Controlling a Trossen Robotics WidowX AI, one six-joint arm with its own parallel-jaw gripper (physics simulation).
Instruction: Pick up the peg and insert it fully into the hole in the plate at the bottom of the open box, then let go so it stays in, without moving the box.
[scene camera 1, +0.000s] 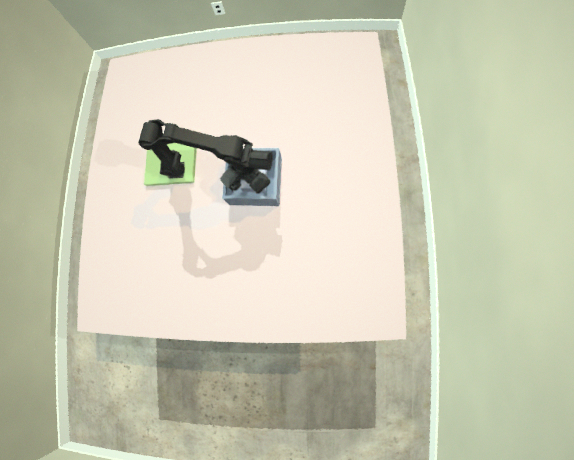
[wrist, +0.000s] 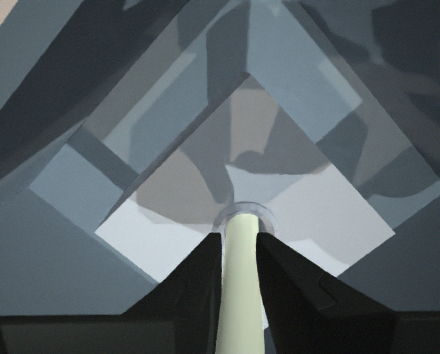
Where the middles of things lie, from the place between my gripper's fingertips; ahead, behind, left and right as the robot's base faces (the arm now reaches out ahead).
Labels:
Right now the blue-grey box (scene camera 1: 271, 197) is 1 cm to the left of my hand and 3 cm below it. The rest, counted from my hand: light grey plate (wrist: 243, 154) 1 cm to the left, 4 cm below.

